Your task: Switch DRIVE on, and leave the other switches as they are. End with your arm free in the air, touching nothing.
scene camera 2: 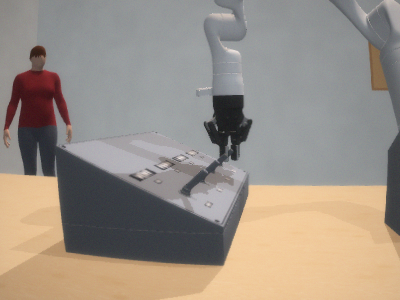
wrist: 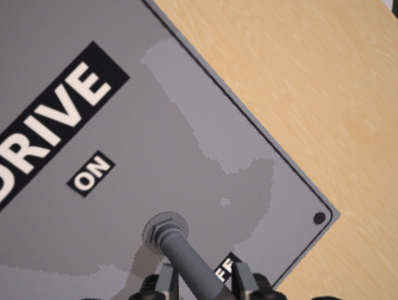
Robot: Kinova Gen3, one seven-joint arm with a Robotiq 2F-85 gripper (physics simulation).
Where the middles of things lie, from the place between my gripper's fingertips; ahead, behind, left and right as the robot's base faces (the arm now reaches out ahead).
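I see the sloped grey console [scene camera 2: 123, 197], and my hand is 6 cm short of it, 19 cm to the right of it and 2 cm above it.
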